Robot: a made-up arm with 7 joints.
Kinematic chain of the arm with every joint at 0, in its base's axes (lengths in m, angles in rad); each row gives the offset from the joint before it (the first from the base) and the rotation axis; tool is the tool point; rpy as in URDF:
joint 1: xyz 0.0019 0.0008 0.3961 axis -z
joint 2: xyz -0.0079 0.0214 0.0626 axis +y
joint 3: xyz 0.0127 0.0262 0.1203 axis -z
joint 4: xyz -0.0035 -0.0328 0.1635 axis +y
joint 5: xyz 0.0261 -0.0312 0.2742 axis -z
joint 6: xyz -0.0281 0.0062 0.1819 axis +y
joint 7: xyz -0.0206 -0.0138 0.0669 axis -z
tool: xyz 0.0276 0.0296 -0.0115 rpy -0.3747 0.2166 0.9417
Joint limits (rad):
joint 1: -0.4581..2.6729
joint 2: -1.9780..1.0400
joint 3: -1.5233..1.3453
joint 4: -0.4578..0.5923
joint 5: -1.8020..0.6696
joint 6: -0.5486..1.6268
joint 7: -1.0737..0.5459
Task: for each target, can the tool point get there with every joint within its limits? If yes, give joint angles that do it. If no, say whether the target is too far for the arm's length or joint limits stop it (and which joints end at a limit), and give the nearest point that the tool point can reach.
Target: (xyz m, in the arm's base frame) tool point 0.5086 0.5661 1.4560
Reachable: no: too far | nearest point 0.3349 0.3723 1.1103 | short by 0.433 m
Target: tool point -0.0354 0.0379 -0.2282
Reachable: no: joint limits stop it (at a limit: joint 2, joint 4, joint 6, joint 7) | nearest point -0.3779 0.3785 -0.0664 | short by 0.509 m
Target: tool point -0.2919 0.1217 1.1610
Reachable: yes | joints -0.0233 -0.5854 -0.7562 0.2206 0.2210 1.3683 -0.6082
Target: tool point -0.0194 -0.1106 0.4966
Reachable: no: joint limits stop it (at a limit: joint 2, joint 4, joint 6, joint 7) | nearest point -0.1101 -0.5851 0.7296 | short by 0.536 m
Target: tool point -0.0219 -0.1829 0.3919
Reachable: no: joint limits stop it (at a limit: joint 2, joint 4, joint 6, joint 7) | nearest point -0.0836 -0.6588 0.5358 | short by 0.501 m
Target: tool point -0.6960 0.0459 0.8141
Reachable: yes | joints 0.1460 -1.0791 -0.8387 -0.2622 0.2526 0.5119 0.2113
